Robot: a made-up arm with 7 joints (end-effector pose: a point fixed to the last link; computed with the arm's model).
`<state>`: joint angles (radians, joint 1 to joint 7).
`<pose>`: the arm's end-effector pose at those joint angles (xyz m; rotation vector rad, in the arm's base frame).
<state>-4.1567 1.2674 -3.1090 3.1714 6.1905 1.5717 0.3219</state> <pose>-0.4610 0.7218 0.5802 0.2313 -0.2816 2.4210</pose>
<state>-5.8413 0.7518 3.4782 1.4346 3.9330 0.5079 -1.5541</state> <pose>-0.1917 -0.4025 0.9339 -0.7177 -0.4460 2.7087</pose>
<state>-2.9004 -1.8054 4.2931 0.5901 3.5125 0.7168 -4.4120</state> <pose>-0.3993 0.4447 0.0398 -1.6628 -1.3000 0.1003</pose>
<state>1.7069 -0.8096 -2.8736 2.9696 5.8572 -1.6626 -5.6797</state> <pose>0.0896 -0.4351 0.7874 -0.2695 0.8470 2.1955</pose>
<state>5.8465 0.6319 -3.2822 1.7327 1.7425 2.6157 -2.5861</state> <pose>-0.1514 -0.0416 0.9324 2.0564 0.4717 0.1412</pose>
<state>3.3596 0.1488 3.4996 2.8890 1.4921 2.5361 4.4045</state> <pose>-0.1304 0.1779 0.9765 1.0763 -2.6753 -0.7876</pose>
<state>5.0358 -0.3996 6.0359 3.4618 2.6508 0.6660 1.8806</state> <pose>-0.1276 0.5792 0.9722 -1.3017 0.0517 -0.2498</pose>
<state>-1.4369 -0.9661 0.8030 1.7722 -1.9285 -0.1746 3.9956</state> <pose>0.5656 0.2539 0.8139 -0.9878 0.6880 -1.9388</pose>
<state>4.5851 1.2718 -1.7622 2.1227 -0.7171 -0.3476 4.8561</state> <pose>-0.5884 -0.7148 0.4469 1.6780 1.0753 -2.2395</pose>
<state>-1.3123 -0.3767 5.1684 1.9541 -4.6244 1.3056 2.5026</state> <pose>-0.4892 -0.2537 0.9725 0.7148 0.7569 -0.5080</pose>
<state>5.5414 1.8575 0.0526 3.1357 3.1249 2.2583 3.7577</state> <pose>0.6110 -0.5718 0.2071 -0.4894 0.3334 2.9428</pose>
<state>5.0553 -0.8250 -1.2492 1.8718 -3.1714 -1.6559 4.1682</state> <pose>-0.4732 0.0287 0.5818 0.6039 2.5633 -1.1931</pose>
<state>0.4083 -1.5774 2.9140 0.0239 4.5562 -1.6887 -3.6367</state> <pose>0.1258 -0.0410 0.0091 1.5082 0.6506 -0.1727</pose>
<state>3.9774 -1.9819 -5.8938 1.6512 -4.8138 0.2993 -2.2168</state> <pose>0.6523 0.3825 0.7022 0.1585 0.7953 -0.0601</pose>
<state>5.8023 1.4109 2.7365 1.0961 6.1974 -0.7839 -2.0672</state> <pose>0.3005 0.1383 0.9100 -0.4576 -0.2049 -2.6686</pose>
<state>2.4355 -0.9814 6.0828 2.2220 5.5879 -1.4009 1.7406</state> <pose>0.3161 -0.3360 0.8704 1.3361 0.0545 0.0764</pose>
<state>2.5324 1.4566 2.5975 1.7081 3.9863 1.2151 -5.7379</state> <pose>-0.6556 -0.0799 0.8637 0.0154 -1.6443 0.3188</pose>
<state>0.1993 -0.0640 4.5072 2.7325 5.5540 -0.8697 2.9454</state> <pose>0.0708 -0.0620 1.0977 -0.6972 -0.0890 -2.3132</pose>
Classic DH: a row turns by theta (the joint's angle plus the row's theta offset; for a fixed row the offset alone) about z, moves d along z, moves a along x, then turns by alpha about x. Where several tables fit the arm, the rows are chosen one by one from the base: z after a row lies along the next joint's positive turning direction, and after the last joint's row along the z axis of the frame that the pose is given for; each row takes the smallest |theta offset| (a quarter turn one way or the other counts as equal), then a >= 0, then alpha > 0; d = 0 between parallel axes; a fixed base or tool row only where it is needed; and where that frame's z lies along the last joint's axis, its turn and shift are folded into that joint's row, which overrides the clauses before.
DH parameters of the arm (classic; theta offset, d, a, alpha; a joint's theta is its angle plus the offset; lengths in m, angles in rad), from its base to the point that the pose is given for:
joint 1: 0 0.218 0 -1.5708
joint 2: 0 0 0 1.5708
joint 3: 0 0.287 0.078 1.5708
joint 4: 0 0 0.118 1.5708
joint 5: 0 0.521 0 1.5708
joint 6: 0 0 0.117 -1.5708
joint 7: 0 0.149 0 0

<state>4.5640 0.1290 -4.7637 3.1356 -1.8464 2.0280 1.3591</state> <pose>-0.1366 -0.2640 1.0368 -0.2912 -2.4682 1.2487</pose>
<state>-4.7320 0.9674 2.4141 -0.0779 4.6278 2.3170 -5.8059</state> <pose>-0.2587 -0.1844 0.0917 1.0645 -1.7638 -2.1552</pose>
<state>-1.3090 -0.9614 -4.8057 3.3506 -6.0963 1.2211 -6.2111</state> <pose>-0.2836 0.7460 0.7403 1.2048 1.4389 2.3440</pose>
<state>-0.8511 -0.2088 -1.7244 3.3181 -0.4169 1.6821 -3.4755</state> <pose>-0.1556 0.1960 1.0883 2.2413 0.2693 -2.1197</pose>
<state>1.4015 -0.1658 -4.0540 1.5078 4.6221 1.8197 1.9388</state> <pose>-0.6939 -0.2270 0.5490 -0.9710 -0.9682 -0.8913</pose>
